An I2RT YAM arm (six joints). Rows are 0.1 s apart.
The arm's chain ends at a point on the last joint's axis. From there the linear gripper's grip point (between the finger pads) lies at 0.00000 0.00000 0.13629 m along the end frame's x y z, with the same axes.
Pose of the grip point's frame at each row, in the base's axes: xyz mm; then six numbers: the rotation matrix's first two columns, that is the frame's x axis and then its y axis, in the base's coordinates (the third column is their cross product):
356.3 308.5 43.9 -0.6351 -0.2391 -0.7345 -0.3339 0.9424 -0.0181
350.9 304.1 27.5 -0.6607 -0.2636 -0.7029 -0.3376 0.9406 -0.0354
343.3 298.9 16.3 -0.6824 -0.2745 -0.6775 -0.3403 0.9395 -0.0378
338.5 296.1 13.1 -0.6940 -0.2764 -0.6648 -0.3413 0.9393 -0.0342
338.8 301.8 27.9 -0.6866 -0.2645 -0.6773 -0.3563 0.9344 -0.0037
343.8 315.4 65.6 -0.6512 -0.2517 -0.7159 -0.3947 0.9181 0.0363
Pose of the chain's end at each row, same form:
261.4 276.6 136.4 -0.6351 -0.2391 -0.7345 -0.3339 0.9424 -0.0181
259.5 274.9 124.3 -0.6607 -0.2636 -0.7029 -0.3376 0.9406 -0.0354
255.1 271.0 116.4 -0.6824 -0.2745 -0.6775 -0.3403 0.9395 -0.0378
252.1 268.4 114.8 -0.6940 -0.2764 -0.6648 -0.3413 0.9393 -0.0342
252.4 269.3 128.2 -0.6866 -0.2645 -0.6773 -0.3563 0.9344 -0.0037
255.5 273.7 160.6 -0.6512 -0.2517 -0.7159 -0.3947 0.9181 0.0363

